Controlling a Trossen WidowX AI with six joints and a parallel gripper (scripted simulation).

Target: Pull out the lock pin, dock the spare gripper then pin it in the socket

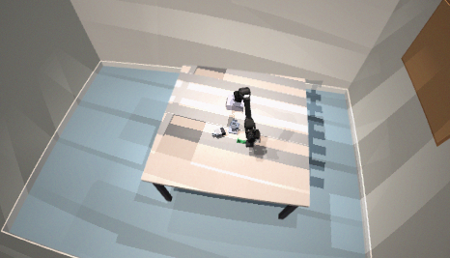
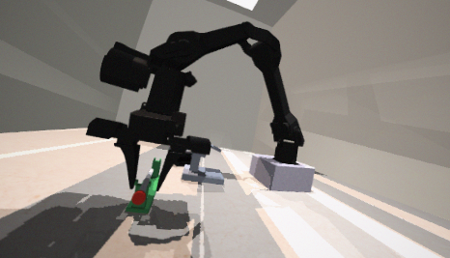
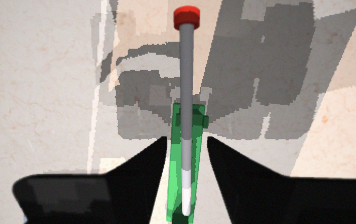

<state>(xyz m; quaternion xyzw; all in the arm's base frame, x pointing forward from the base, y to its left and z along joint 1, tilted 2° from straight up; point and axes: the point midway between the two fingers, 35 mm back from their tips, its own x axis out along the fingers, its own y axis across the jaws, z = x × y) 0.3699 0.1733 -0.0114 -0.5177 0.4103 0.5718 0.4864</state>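
Right now my gripper tip is 40 mm to the left of the green rack. Round my gripper tip: spare gripper 280 mm to the right, 20 mm behind; then mount 160 mm to the right, 100 mm behind, 30 mm above.
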